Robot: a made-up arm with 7 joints.
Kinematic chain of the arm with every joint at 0, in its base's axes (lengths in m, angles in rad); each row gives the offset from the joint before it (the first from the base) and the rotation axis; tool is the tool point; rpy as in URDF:
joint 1: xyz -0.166 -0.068 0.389 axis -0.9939 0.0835 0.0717
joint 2: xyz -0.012 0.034 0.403 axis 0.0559 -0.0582 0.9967
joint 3: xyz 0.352 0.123 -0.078 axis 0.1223 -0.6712 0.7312
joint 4: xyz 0.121 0.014 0 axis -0.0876 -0.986 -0.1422
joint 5: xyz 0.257 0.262 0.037 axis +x
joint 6: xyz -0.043 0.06 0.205 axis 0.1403 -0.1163 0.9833
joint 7: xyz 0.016 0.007 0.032 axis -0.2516 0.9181 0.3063
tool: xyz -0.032 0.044 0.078 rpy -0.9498 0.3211 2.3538
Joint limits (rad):
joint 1: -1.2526..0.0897
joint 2: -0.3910..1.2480
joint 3: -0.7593..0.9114
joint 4: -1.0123..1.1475
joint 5: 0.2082..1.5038
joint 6: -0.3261..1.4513
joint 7: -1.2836..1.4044
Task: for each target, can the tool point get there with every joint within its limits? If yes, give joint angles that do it. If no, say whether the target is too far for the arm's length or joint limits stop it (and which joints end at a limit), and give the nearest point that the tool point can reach.
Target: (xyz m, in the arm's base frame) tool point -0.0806 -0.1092 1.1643
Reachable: yes | joints -0.5838 0.4202 0.3365 0.7718 0.5078 1.0879 -0.4119
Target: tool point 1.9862 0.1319 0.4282
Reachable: no: too far | nearest point 0.8418 0.0624 0.5964 | short by 1.159 m
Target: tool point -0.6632 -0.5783 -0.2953
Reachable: no: joint limits stop it (at a limit: joint 1, joint 2, joint 3, joint 4, joint 5) | nearest point -0.5419 -0.5273 0.5760 | short by 0.881 m
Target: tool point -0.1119 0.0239 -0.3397
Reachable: no: joint limits stop it (at a limit: joint 1, joint 2, joint 3, joint 4, joint 5, joint 6) | nearest point 0.3310 -0.2257 0.1576 | short by 0.711 m
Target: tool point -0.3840 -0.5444 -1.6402
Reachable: no: too far | nearest point 0.3708 -0.3571 0.1331 | short by 1.936 m
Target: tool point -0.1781 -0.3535 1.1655
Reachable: yes | joints -0.9224 1.0237 0.5805 0.3860 1.1447 0.8098 0.2567
